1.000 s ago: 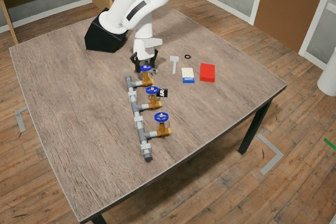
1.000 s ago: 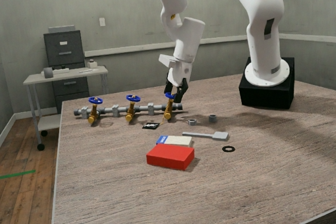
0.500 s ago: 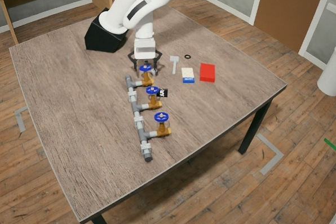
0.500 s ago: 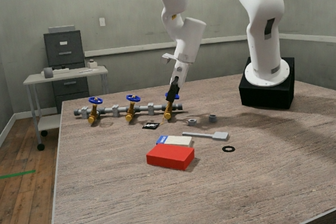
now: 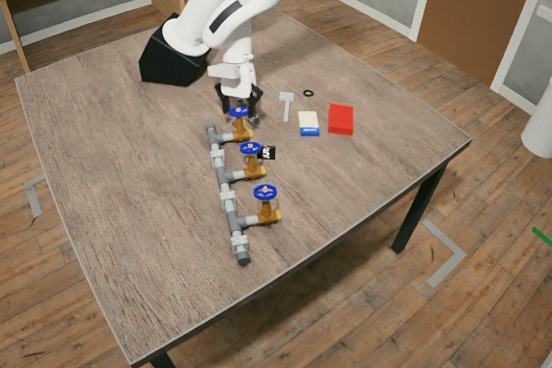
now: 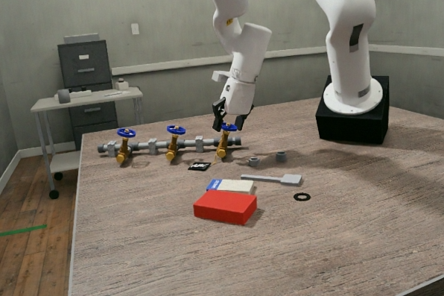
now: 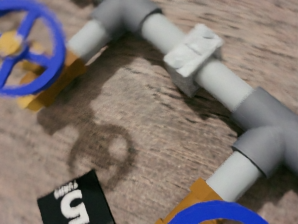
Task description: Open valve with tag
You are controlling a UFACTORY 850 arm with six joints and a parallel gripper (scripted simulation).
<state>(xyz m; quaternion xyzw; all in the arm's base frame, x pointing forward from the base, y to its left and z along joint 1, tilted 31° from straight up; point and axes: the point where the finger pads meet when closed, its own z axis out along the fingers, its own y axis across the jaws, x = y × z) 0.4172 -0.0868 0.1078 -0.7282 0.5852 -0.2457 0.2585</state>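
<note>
Right now the grey hex nut is 50 mm behind my hand, 90 mm to the left of it and 90 mm below it. Round my hand: grey cap (130 mm behind, 90 mm to the left, 100 mm below); then grey t-shaped tool (50 mm behind, 230 mm to the left, 100 mm below); then black tag (100 mm ahead, 40 mm to the left, 100 mm below).
</note>
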